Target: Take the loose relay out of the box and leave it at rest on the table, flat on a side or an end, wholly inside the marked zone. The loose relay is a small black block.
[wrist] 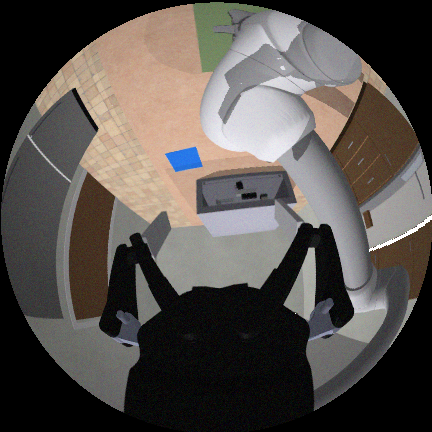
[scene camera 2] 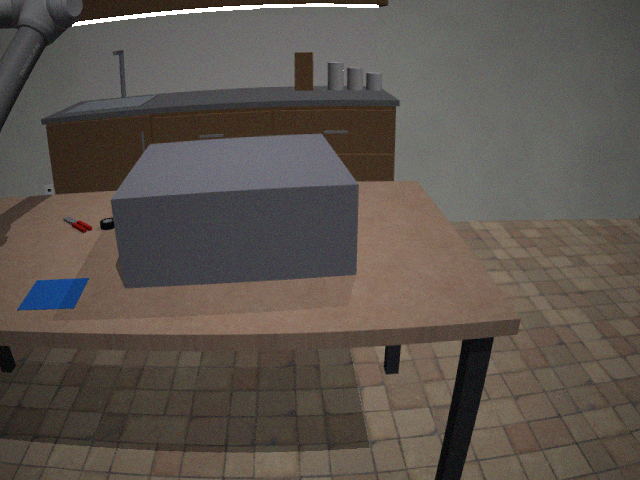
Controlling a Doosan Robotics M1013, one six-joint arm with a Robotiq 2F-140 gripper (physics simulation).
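Places are measured from the arm's base along level axes (x ahead, y left, z up), in millimetres.
Pixels of known places: gripper, between the fingertips: (wrist: 220, 213).
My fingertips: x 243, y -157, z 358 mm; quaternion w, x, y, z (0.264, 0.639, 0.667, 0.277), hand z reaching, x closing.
Observation:
Behind a point stands the place of what it marks.
The grey box (scene camera 2: 235, 237) {x 988, y -257, z 54 mm} (wrist: 235, 223) {x 947, y -73, z 154 mm} stands on the table; its open side, facing away from scene camera 2, shows in the wrist view. Inside it a small black block (wrist: 239, 185) {x 749, y -44, z 8 mm}, which looks like the loose relay, sits apart from other black blocks (wrist: 248, 195) {x 848, y 16, z 21 mm} (wrist: 263, 196) {x 921, y 132, z -2 mm} farther in. Scene camera 2 shows the box's closed sides, which hide the blocks. The marked zone, a blue square (scene camera 2: 54, 293) {x 566, y -299, z -48 mm} (wrist: 184, 159) {x 562, y -297, z -48 mm}, lies on the table beside the box. My gripper (wrist: 220, 213) {x 243, y -157, z 358 mm} is open and empty, apart from the box; its fingers do not show in scene camera 2.
Red-handled pliers (scene camera 2: 78, 225) {x 487, y 93, z -38 mm} and a black tape roll (scene camera 2: 107, 223) {x 587, y 78, z -30 mm} lie on the table (scene camera 2: 408, 248) {x 1385, y -112, z -49 mm} near the box. A green mat (wrist: 202, 45) {x 59, y -157, z -7 mm} lies at the table's far part in the wrist view. The arm (wrist: 265, 120) {x 179, y -83, z 251 mm} bends above the table. A kitchen counter (scene camera 2: 222, 97) stands behind.

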